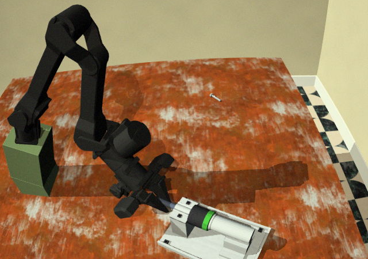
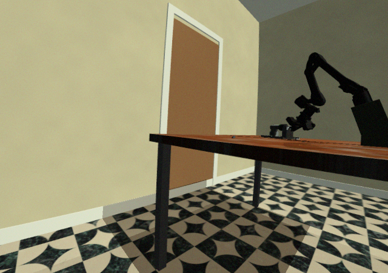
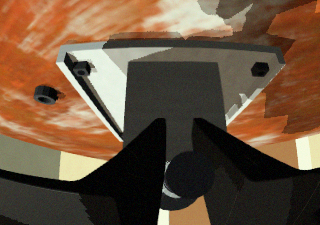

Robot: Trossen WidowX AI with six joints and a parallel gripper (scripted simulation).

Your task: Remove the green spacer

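Now: hand 5 cm short of the dark shaft and 4 cm to the left of it. Also, from my hand: fixture: 11 cm ahead, 9 cm to the right, 3 cm below; then green spacer: 9 cm ahead, 8 cm to the right.
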